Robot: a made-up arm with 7 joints. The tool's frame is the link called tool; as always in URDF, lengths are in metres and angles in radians.
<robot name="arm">
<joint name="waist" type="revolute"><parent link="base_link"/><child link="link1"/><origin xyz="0 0 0.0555" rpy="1.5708 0 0"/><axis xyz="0 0 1"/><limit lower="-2.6" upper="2.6"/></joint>
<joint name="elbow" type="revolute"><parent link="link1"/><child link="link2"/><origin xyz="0.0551 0.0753 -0.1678" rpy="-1.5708 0 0"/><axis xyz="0 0 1"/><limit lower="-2.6" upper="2.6"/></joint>
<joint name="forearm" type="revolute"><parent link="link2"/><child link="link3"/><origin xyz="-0.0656 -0.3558 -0.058" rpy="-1.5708 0 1.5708"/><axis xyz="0 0 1"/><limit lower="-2.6" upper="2.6"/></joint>
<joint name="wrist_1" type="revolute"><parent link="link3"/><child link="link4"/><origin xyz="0.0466 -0.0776 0.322" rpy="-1.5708 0 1.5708"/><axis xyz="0 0 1"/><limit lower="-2.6" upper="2.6"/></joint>
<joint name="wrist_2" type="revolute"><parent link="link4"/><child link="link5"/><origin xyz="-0.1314 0.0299 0.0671" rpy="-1.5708 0 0"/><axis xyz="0 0 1"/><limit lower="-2.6" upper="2.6"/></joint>
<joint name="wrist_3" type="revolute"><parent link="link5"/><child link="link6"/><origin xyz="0.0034 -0.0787 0.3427" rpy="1.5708 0 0"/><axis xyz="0 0 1"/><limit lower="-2.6" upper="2.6"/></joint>
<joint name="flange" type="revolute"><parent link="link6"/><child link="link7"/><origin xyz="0.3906 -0.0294 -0.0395" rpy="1.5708 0 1.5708"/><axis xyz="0 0 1"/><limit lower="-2.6" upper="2.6"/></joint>
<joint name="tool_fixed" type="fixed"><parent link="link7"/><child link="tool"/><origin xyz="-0.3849 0.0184 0.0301" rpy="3.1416 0 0"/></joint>
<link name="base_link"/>
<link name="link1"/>
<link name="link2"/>
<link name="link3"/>
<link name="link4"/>
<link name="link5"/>
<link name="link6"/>
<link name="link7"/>
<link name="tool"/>
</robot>
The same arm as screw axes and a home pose.
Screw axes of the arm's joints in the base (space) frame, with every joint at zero. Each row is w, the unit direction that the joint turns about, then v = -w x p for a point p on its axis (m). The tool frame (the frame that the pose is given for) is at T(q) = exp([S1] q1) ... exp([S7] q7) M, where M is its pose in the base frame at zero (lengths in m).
S1: w 0 -1 0 v 0.0555 0.0000 0.0000
S2: w 0 0 1 v 0.1678 -0.0551 0.0000
S3: w -1 0 0 v 0.0000 -0.0728 -0.1880
S4: w 0 -1 0 v 0.1504 0.0000 0.3325
S5: w 1 0 0 v 0.0000 0.2818 0.2085
S6: w 0 -1 0 v 0.2784 0.0000 -0.0401
S7: w 0 0 -1 v 0.2477 0.0107 0.0000
M: xyz -0.3742 -0.2661 -0.1423 (m) quaternion w x y z 1 0.000004 -0.000004 0.000004
Joint limits (deg, base to tool): -148.97..148.97 -148.97..148.97 -148.97..148.97 -148.97..148.97 -148.97..148.97 -148.97..148.97 -148.97..148.97

